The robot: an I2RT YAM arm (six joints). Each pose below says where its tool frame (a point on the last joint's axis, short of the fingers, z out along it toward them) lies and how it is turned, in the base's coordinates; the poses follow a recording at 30 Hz.
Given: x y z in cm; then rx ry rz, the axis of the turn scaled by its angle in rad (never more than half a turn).
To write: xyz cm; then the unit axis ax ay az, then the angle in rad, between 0 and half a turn. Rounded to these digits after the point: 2 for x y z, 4 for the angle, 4 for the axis.
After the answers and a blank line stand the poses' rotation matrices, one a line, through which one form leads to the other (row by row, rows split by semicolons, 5 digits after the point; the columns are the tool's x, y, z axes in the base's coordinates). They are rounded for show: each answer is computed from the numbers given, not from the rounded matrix.
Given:
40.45, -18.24, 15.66, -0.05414, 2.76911, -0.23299
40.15, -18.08, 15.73, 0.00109, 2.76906, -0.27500
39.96, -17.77, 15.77, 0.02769, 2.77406, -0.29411
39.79, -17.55, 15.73, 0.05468, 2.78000, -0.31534
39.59, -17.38, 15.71, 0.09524, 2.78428, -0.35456
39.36, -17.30, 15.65, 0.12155, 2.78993, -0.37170
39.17, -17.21, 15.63, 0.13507, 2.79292, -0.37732
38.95, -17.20, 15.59, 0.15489, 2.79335, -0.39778
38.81, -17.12, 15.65, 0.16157, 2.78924, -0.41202
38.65, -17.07, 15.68, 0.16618, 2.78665, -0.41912
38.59, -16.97, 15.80, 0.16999, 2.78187, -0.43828
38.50, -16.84, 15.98, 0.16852, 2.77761, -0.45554
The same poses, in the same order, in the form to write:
40.45, -18.24, 15.66, -0.0195, 0.9963, -0.0838, 2.7794
40.15, -18.08, 15.73, 0.0004, 0.9951, -0.0988, 2.7827
39.96, -17.77, 15.77, 0.0099, 0.9944, -0.1054, 2.7897
39.79, -17.55, 15.73, 0.0195, 0.9934, -0.1127, 2.7984
39.59, -17.38, 15.71, 0.0339, 0.9914, -0.1263, 2.8084
39.36, -17.30, 15.65, 0.0431, 0.9903, -0.1319, 2.8172
39.17, -17.21, 15.63, 0.0479, 0.9899, -0.1337, 2.8215
38.95, -17.20, 15.59, 0.0548, 0.9885, -0.1408, 2.8258
38.81, -17.12, 15.65, 0.0572, 0.9876, -0.1459, 2.8241
38.65, -17.07, 15.68, 0.0589, 0.9872, -0.1485, 2.8229
38.59, -16.97, 15.80, 0.0603, 0.9860, -0.1553, 2.8213
38.50, -16.84, 15.98, 0.0598, 0.9851, -0.1616, 2.8198

-0.93440 -0.00785 0.35615; -0.06725 0.98567 -0.15471; -0.34983 -0.16852 -0.92153
-0.93628 0.03547 0.34946; -0.03396 0.98109 -0.19055; -0.34961 -0.19028 -0.91737
-0.93855 0.05547 0.34067; -0.01720 0.97826 -0.20666; -0.34472 -0.19982 -0.91719
-0.94093 0.07561 0.33005; -0.00023 0.97460 -0.22394; -0.33860 -0.21079 -0.91702
-0.94276 0.10669 0.31595; 0.02410 0.96676 -0.25454; -0.33260 -0.23236 -0.91399
-0.94422 0.12528 0.30455; 0.04117 0.96247 -0.26826; -0.32673 -0.24076 -0.91394
-0.94475 0.13444 0.29896; 0.05029 0.96067 -0.27309; -0.32392 -0.24296 -0.91436
-0.94468 0.14941 0.29198; 0.06197 0.95549 -0.28845; -0.32208 -0.25440 -0.91189
-0.94365 0.15572 0.29202; 0.06464 0.95211 -0.29884; -0.32457 -0.26312 -0.90853
-0.94289 0.15982 0.29227; 0.06678 0.95027 -0.30420; -0.32636 -0.26731 -0.90666
-0.94207 0.16471 0.29219; 0.06689 0.94589 -0.31753; -0.32868 -0.27959 -0.90211
-0.94170 0.16582 0.29277; 0.06362 0.94218 -0.32901; -0.33039 -0.29120 -0.89780

